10 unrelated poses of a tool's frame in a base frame.
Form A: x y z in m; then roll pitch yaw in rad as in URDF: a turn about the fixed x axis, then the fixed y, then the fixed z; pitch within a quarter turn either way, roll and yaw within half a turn.
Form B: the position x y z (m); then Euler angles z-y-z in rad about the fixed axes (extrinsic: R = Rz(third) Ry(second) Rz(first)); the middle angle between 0 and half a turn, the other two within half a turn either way. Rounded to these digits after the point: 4 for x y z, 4 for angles.
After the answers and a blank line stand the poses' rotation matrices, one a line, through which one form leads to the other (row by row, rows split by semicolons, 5 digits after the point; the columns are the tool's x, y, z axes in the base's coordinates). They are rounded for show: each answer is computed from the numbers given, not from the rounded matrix.
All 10 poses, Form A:
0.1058, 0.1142, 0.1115, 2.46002, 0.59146, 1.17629
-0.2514, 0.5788, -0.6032, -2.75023, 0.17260, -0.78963
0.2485, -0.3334, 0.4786, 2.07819, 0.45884, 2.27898
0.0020, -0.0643, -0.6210, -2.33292, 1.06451, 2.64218
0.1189, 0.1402, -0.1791, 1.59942, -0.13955, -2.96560
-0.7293, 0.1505, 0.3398, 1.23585, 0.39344, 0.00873
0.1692, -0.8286, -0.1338, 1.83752, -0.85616, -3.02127
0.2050, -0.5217, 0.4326, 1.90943, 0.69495, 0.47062
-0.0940, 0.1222, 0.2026, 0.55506, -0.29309, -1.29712
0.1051, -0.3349, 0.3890, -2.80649, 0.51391, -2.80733
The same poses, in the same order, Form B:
0.1058, 0.1142, 0.1115, 0.7534, 2.2714, -0.9967
-0.2514, 0.5788, -0.6032, -1.1421, 2.7157, 1.1756
0.2485, -0.3334, 0.4786, 1.0563, 2.0215, 0.4668
0.0020, -0.0643, -0.6210, -0.3815, 1.9122, -1.3746
0.1189, 0.1402, -0.1791, 1.7104, 1.5991, 1.7508
-0.7293, 0.1505, 0.3398, 1.1567, 1.2623, -1.4294
0.1692, -0.8286, -0.1338, 2.4447, 1.7444, 1.8946
0.2050, -0.5217, 0.4326, 0.8470, 1.8288, -1.3220
-0.0940, 0.1222, 0.2026, 2.0909, 0.6204, 2.9793
0.1051, -0.3349, 0.3890, -0.5275, 2.5364, -0.2821

0.31906 0.85195 0.41520; 0.76636 0.02582 -0.64189; -0.55757 0.52299 -0.64466
0.69365 -0.70253 0.15908; -0.69954 -0.60435 0.38131; -0.17174 -0.37578 -0.91066
-0.58318 0.11727 0.80384; 0.68098 0.61008 0.40505; -0.44291 0.78361 -0.43564
-0.42571 0.88603 0.18366; 0.23224 0.30316 -0.92421; -0.87455 -0.35079 -0.33483
-0.97498 0.13188 -0.17893; -0.17338 0.05252 0.98345; 0.13910 0.98987 -0.02834
0.92356 0.35918 0.13426; 0.00806 0.33187 -0.94329; -0.38337 0.87227 0.30360
-0.65060 0.69172 -0.31343; -0.07866 0.34913 0.93377; 0.75533 0.63217 -0.17273
0.68459 0.68895 0.23809; 0.34828 -0.02222 -0.93713; -0.64035 0.72447 -0.25516
0.25875 0.77709 -0.57374; -0.92173 0.37628 0.09397; 0.28891 0.50452 0.81363
-0.82263 -0.15711 0.54644; -0.28570 0.94515 -0.15836; -0.49159 -0.28639 -0.82239

